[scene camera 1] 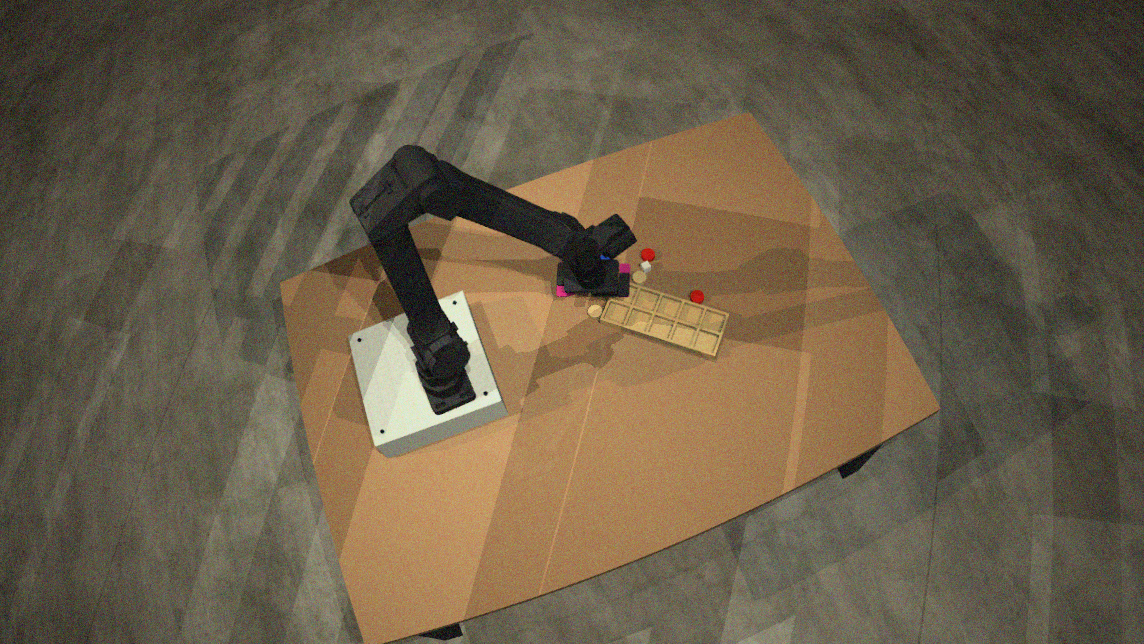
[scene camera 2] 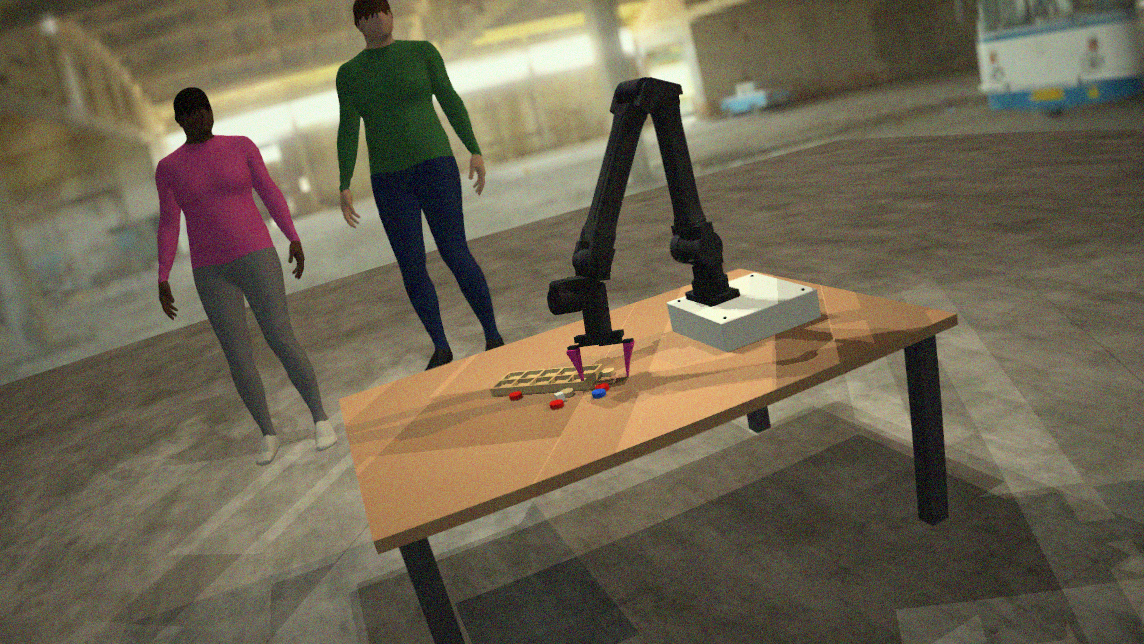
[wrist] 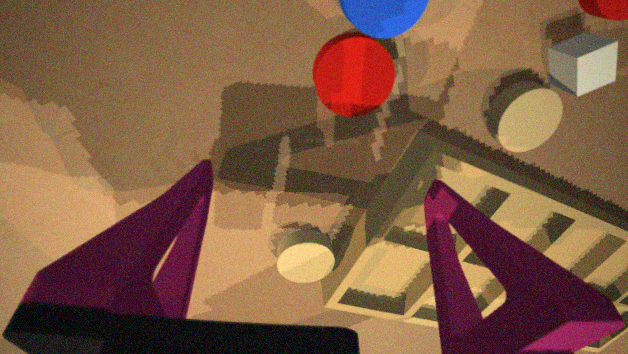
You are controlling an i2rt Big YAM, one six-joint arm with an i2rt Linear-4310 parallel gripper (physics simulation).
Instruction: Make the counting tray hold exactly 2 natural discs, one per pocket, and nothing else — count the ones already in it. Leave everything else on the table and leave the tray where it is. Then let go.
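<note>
The pale wooden counting tray [scene camera 1: 658, 340] [scene camera 2: 500, 392] [wrist: 352, 270] has two rows of pockets; I cannot clearly tell whether any disc lies in them. One natural disc [scene camera 1: 594, 310] [scene camera 2: 607, 373] [wrist: 305, 262] lies on the table just off the tray's short end. A second natural disc [scene camera 1: 638, 276] [scene camera 2: 567, 392] [wrist: 530, 120] lies off its long side. My gripper [scene camera 1: 593, 280] [scene camera 2: 605, 377] [wrist: 324, 180] is open and empty, above the tray's short end. In the wrist view, the first disc shows between the spread fingers, and the right finger hides some pockets.
A red disc [scene camera 2: 602, 387] [wrist: 353, 75] lies against a blue disc [scene camera 2: 598, 393] [wrist: 384, 15]. A white cube [scene camera 1: 645, 266] [wrist: 590, 65] is beside the second natural disc. Two more red discs [scene camera 1: 647, 254] [scene camera 1: 697, 296] lie near the tray. The arm stands on a white base [scene camera 1: 384, 384] [scene camera 2: 704, 324].
</note>
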